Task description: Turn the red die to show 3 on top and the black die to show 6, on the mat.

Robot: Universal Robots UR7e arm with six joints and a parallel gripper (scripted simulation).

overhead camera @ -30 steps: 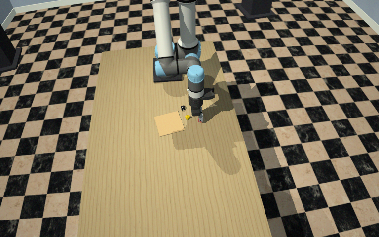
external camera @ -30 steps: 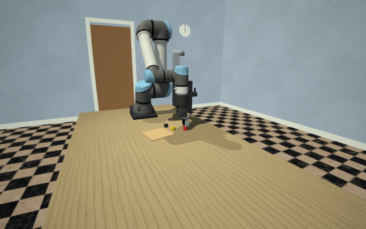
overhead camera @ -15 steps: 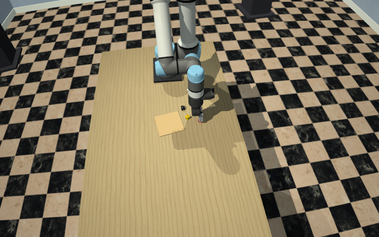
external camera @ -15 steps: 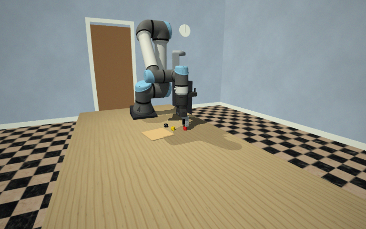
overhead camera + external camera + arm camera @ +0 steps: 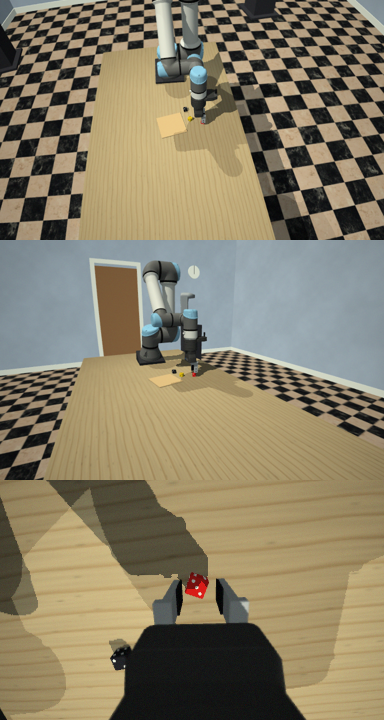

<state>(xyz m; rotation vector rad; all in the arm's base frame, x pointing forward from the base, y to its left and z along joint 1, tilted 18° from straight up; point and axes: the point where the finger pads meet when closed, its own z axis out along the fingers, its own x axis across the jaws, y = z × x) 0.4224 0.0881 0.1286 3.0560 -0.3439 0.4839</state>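
My gripper is now 4 cm above the red die. From my hand the other things lie so: black die (12 cm behind, 7 cm to the right, 4 cm below); then yellow die (6 cm to the right, 4 cm below, 4 cm behind); then tan mat (17 cm to the right, 4 cm below, 4 cm behind).
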